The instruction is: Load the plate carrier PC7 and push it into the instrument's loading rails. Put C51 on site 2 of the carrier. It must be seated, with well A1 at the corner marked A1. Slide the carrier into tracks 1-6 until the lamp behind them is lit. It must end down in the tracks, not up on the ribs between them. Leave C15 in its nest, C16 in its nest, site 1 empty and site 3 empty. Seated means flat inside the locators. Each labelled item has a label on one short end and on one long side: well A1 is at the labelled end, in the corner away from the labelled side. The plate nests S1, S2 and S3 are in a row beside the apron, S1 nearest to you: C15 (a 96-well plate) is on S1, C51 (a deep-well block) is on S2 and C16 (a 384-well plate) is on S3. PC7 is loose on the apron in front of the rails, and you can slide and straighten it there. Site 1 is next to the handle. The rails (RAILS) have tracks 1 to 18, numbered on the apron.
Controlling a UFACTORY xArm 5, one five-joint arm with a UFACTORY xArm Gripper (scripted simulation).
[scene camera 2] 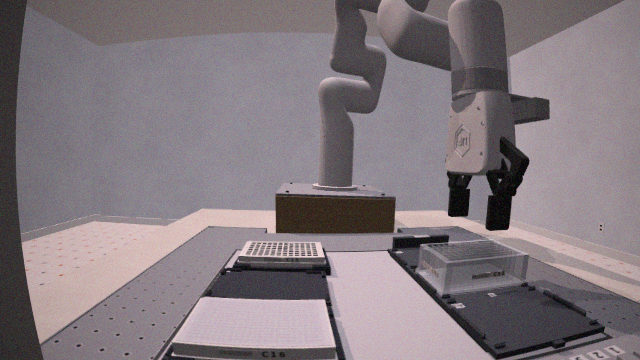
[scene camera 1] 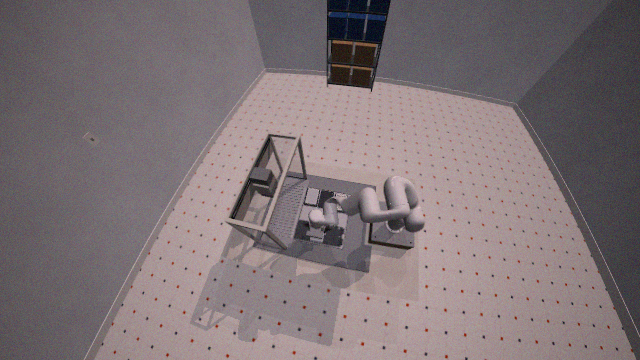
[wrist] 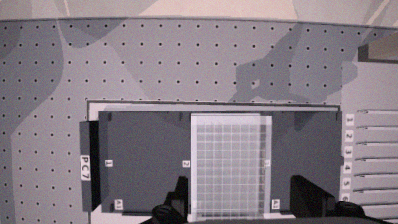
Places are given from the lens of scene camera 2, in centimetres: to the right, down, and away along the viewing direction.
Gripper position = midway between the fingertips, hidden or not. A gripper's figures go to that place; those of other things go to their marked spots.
my gripper (scene camera 2: 475, 222): 20, 6, 35
nest S2 (scene camera 2: 264, 285): -7, 13, 34
